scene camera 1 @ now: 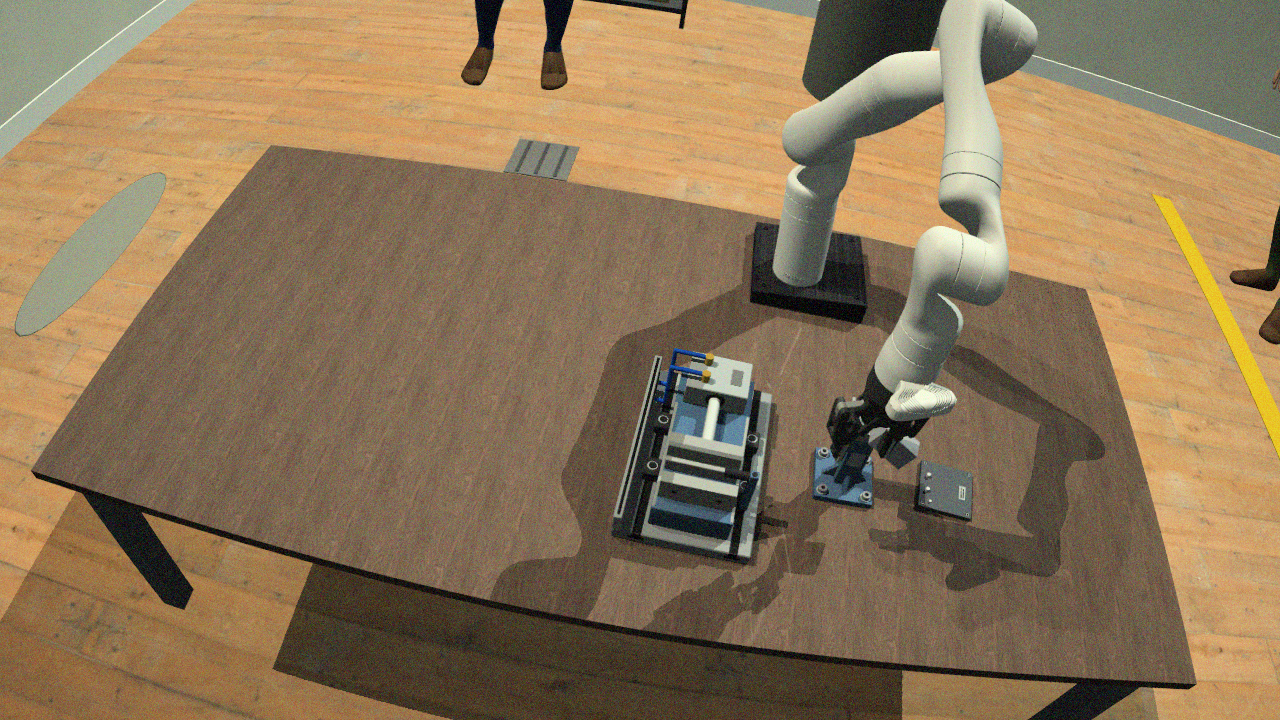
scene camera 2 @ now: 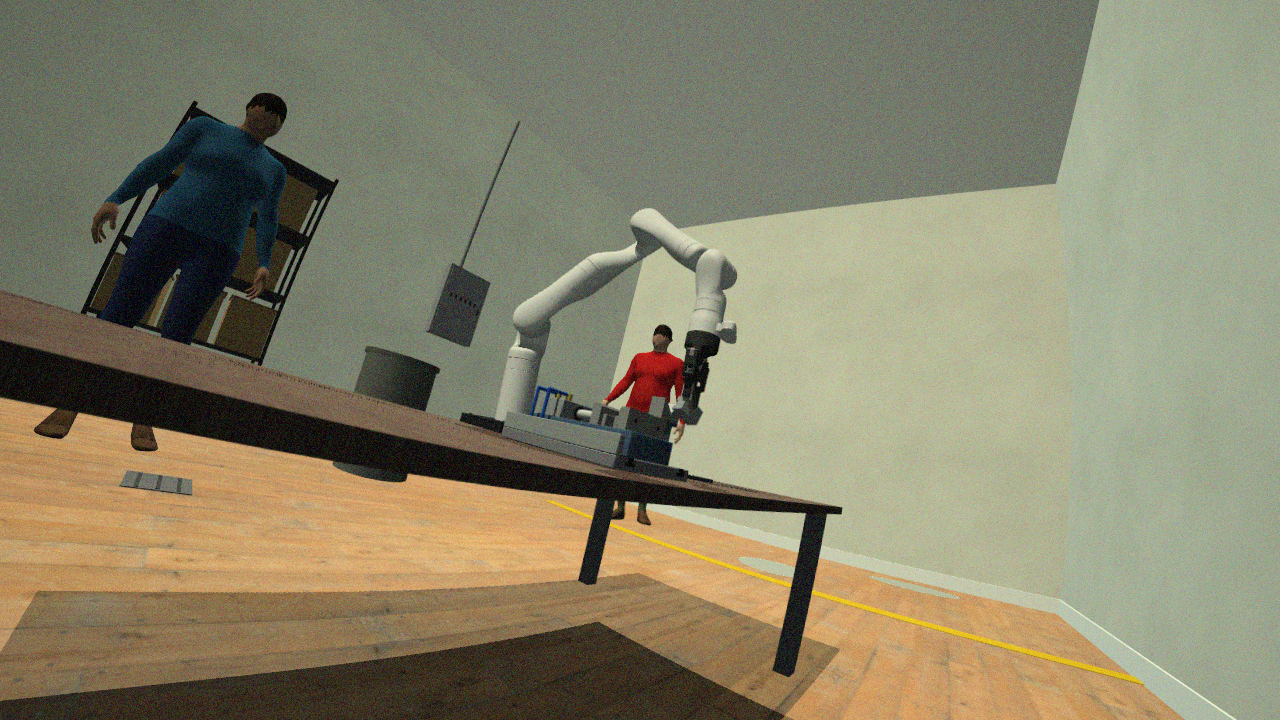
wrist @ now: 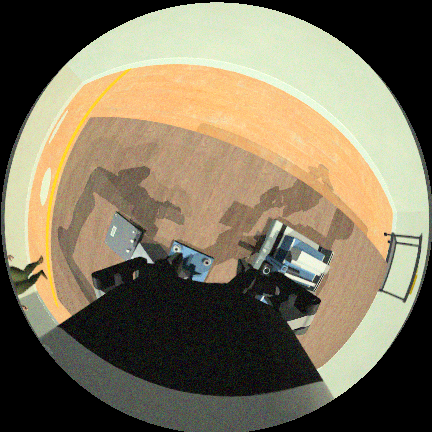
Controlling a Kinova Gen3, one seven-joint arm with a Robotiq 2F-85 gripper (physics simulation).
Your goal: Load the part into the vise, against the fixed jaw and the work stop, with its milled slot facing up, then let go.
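Frame: origin at the arm's base, x up, y ahead, z left, level; metres.
Seen in the pictures: gripper, between the fingertips: (scene camera 1: 858, 454) (scene camera 2: 688, 404) (wrist: 209, 264); arm's base, origin of its link: (scene camera 1: 797, 270).
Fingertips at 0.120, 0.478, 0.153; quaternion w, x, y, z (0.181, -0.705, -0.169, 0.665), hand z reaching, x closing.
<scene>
Pixels of each thing's top centre, then the offset from my fingertips to it, as dx, dy, dz. Level surfaces: height alone.
- vise, centre of its top: (scene camera 1: 708, 422) (scene camera 2: 601, 405) (wrist: 291, 309) -0.054, -0.018, -0.204
- part, centre of its top: (wrist: 147, 277) (scene camera 1: 901, 428) (scene camera 2: 690, 397) +0.026, -0.043, +0.047
- brown table, height of its surface: dx -0.153
My gripper (scene camera 1: 850, 452) (scene camera 2: 690, 413) (wrist: 209, 264) hangs low over the blue-based stand (scene camera 1: 827, 487) (wrist: 193, 261), right of the vise (scene camera 1: 706, 447) (scene camera 2: 582, 435) (wrist: 298, 257). In the wrist view the fingers stand wide apart. Only the stand's base and the table show between the tips. A light grey block that looks like the part (scene camera 1: 899, 450) (wrist: 142, 252) shows close beside the gripper on the tray side, outside the fingers. I cannot tell what it rests on. The grey tray (scene camera 1: 945, 490) (wrist: 123, 235) lies flat to the right, with nothing on it. The vise jaws hold nothing.
The arm's black base (scene camera 1: 810, 286) stands behind the vise on the brown table (scene camera 1: 357, 357). A person in blue (scene camera 2: 200, 215) stands at the far side, a person in red (scene camera 2: 653, 376) behind the gripper. A grey bin (scene camera 2: 396, 376) stands on the floor.
</scene>
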